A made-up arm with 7 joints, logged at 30 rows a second.
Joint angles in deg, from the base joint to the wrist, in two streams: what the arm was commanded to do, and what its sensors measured. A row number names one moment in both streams.
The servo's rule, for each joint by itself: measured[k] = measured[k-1] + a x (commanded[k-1-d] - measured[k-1]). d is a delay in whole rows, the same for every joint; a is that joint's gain. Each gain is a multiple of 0.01, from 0.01 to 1. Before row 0 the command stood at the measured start. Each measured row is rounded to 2 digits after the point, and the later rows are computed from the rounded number. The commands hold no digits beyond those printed.
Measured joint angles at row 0: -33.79 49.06 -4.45 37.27 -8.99 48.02 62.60
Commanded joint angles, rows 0 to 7: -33.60 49.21 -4.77 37.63 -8.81 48.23 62.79; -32.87 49.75 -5.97 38.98 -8.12 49.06 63.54; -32.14 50.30 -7.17 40.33 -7.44 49.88 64.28; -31.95 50.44 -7.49 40.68 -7.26 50.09 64.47; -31.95 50.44 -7.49 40.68 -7.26 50.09 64.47; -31.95 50.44 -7.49 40.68 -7.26 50.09 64.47; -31.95 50.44 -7.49 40.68 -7.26 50.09 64.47; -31.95 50.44 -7.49 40.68 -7.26 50.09 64.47
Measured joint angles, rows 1 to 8: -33.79 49.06 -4.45 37.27 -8.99 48.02 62.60; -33.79 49.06 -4.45 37.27 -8.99 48.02 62.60; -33.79 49.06 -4.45 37.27 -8.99 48.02 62.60; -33.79 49.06 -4.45 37.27 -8.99 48.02 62.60; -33.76 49.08 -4.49 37.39 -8.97 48.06 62.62; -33.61 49.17 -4.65 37.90 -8.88 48.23 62.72; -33.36 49.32 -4.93 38.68 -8.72 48.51 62.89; -33.12 49.47 -5.21 39.32 -8.56 48.78 63.06
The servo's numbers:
d 4
a 0.17 0.13 0.11 0.32 0.11 0.17 0.11

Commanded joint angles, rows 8 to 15: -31.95 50.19 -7.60 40.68 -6.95 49.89 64.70; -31.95 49.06 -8.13 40.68 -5.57 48.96 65.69; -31.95 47.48 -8.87 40.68 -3.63 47.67 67.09; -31.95 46.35 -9.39 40.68 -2.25 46.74 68.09; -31.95 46.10 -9.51 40.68 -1.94 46.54 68.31; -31.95 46.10 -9.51 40.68 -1.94 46.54 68.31; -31.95 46.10 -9.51 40.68 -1.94 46.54 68.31; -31.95 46.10 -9.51 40.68 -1.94 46.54 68.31
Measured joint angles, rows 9 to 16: -32.92 49.60 -5.46 39.76 -8.42 49.00 63.22; -32.76 49.71 -5.68 40.05 -8.29 49.19 63.36; -32.62 49.80 -5.88 40.25 -8.18 49.34 63.48; -32.51 49.88 -6.06 40.39 -8.08 49.47 63.59; -32.41 49.92 -6.23 40.48 -7.96 49.54 63.71; -32.33 49.81 -6.44 40.54 -7.70 49.44 63.93; -32.27 49.51 -6.71 40.58 -7.25 49.14 64.28; -32.22 49.10 -7.00 40.61 -6.70 48.73 64.70
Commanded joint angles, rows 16 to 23: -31.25 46.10 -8.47 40.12 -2.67 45.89 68.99; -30.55 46.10 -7.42 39.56 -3.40 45.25 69.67; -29.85 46.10 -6.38 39.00 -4.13 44.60 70.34; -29.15 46.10 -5.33 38.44 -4.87 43.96 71.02; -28.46 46.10 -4.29 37.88 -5.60 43.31 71.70; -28.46 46.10 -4.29 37.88 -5.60 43.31 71.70; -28.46 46.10 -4.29 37.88 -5.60 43.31 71.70; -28.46 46.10 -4.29 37.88 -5.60 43.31 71.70
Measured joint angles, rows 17 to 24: -32.17 48.71 -7.28 40.63 -6.18 48.36 65.10; -32.13 48.37 -7.53 40.65 -5.71 48.05 65.45; -32.10 48.07 -7.75 40.66 -5.30 47.79 65.76; -32.07 47.81 -7.94 40.67 -4.93 47.58 66.04; -31.93 47.59 -8.00 40.49 -4.68 47.29 66.36; -31.70 47.40 -7.94 40.19 -4.54 46.94 66.72; -31.39 47.23 -7.77 39.81 -4.49 46.54 67.12; -31.01 47.08 -7.50 39.37 -4.53 46.10 67.55
